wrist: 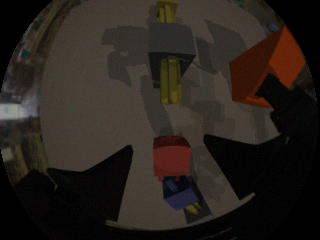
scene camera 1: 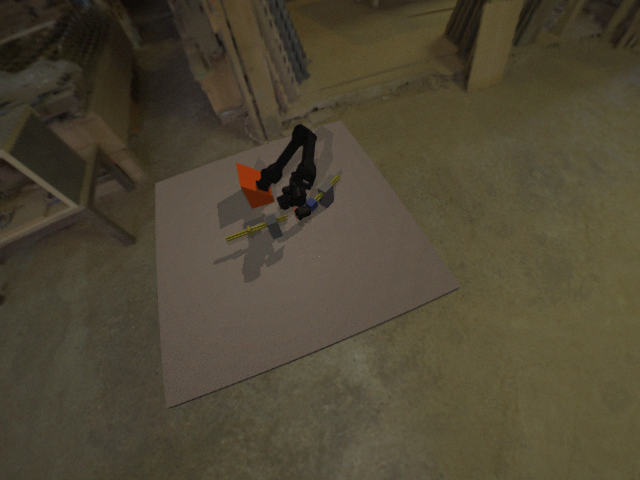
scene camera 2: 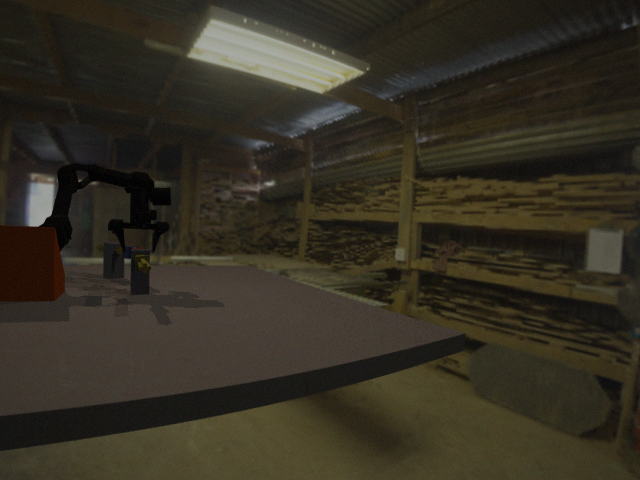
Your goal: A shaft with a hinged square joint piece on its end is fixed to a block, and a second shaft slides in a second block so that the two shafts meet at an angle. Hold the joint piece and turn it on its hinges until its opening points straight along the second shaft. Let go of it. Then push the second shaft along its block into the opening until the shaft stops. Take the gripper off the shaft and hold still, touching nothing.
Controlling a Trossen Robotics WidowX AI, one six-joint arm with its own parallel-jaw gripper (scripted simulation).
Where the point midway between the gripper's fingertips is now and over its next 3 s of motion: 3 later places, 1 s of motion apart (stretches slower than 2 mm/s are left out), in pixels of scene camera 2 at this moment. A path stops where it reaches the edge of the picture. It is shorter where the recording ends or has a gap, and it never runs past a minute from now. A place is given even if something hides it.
My gripper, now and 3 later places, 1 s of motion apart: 138, 252; 140, 217; 141, 228; 144, 233
